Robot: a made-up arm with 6 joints.
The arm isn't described. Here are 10 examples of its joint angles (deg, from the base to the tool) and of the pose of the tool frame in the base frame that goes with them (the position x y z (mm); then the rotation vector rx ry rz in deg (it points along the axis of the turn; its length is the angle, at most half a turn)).
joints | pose
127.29 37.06 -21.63 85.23 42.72 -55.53 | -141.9 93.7 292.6 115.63 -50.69 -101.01
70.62 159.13 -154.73 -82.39 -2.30 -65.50 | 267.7 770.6 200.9 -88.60 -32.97 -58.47
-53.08 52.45 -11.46 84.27 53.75 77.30 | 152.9 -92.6 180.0 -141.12 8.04 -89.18
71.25 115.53 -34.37 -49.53 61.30 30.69 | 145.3 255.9 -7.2 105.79 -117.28 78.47
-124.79 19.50 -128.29 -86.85 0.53 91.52 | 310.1 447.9 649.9 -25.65 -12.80 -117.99
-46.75 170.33 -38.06 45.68 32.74 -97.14 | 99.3 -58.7 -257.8 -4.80 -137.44 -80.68
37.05 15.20 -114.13 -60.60 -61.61 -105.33 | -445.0 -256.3 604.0 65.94 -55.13 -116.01
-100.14 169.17 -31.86 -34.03 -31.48 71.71 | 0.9 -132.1 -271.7 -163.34 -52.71 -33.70
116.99 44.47 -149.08 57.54 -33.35 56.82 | 229.3 -365.6 768.0 -35.05 44.12 -115.44
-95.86 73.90 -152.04 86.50 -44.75 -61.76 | -53.9 44.6 877.8 27.14 -39.42 -69.93
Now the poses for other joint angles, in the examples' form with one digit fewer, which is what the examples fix.
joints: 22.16 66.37 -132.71 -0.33 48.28 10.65
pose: 57 23 831 -6.7 67.4 28.6
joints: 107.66 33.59 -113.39 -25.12 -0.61 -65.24
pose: 83 -261 778 -4.6 -1.0 17.3
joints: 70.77 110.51 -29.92 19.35 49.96 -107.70
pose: 64 248 -6 145.6 -24.1 -28.0
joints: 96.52 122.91 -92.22 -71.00 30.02 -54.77
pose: -35 649 189 -124.8 -27.8 -45.8
